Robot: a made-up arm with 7 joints.
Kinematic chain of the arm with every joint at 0, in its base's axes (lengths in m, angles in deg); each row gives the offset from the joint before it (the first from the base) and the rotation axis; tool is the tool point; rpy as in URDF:
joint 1: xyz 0 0 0.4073 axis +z
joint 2: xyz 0 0 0 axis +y
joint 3: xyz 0 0 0.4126 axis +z
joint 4: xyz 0.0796 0 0 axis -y
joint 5: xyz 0.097 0 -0.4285 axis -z
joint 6: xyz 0 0 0 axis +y
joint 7: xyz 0.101 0 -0.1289 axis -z
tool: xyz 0 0 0 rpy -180 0 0
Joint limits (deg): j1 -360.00..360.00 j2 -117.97..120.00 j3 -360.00..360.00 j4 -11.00..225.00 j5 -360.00..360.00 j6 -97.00..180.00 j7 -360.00..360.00
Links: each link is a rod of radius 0.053 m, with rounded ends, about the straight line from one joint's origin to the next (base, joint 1, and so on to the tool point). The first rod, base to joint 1, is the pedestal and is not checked.
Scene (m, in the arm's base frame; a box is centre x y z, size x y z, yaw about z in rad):
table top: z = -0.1
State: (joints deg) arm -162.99 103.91 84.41 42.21 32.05 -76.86 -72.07
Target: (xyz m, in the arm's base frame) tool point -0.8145 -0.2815 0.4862
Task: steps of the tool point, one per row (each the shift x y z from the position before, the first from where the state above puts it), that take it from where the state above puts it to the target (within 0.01 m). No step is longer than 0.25 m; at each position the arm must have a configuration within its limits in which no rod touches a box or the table.
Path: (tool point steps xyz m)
1: -0.1832 -0.0423 0.0360
2: -0.1990 0.0267 0.0602
3: -0.1846 0.1001 0.0811
4: -0.1411 0.1647 0.0949

